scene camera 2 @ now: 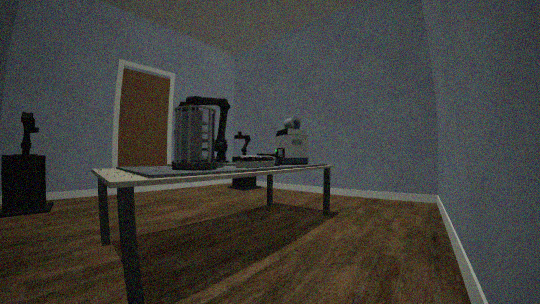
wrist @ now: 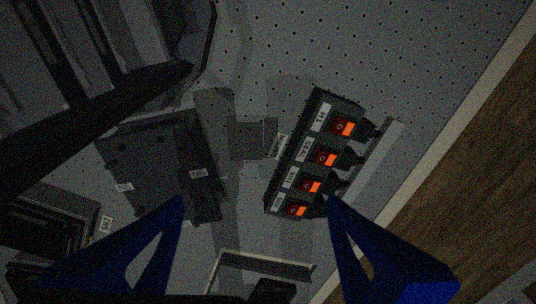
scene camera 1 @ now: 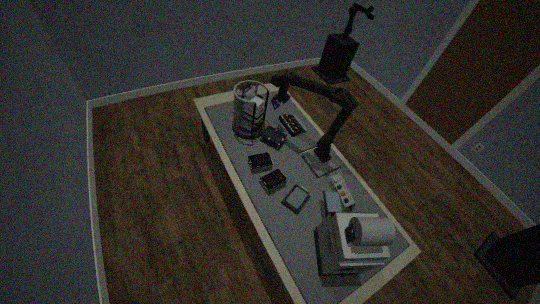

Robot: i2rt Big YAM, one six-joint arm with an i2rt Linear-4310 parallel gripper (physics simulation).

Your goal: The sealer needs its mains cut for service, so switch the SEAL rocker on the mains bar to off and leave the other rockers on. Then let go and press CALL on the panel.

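The dark mains bar (scene camera 1: 291, 124) (wrist: 295, 163) lies on the mat near the table's edge. In the wrist view its SEAL rocker (wrist: 325, 158) sits second from the top, between the H1 rocker (wrist: 344, 127) and the SH1 rocker (wrist: 310, 186), with a fourth rocker (wrist: 297, 210) at the lower end. All four show orange on their right part and look tipped alike. My gripper (scene camera 1: 276, 103) (wrist: 255, 201) is open and empty, above the table; its right fingertip shows beside the bar's lower end. The button panel (scene camera 1: 350, 203) stands beyond the arm's base; its lettering is unreadable.
A tall round cage rack (scene camera 2: 194, 165) stands beside a dark flat box (scene camera 1: 273, 138) (wrist: 150, 167). Two black boxes (scene camera 1: 259, 162) (scene camera 1: 273, 180), a framed tray (scene camera 1: 285, 201) and a white-grey machine (scene camera 1: 364, 256) (scene camera 2: 296, 149) stand farther along. Black plugs (wrist: 352, 160) protrude from the bar's right side.
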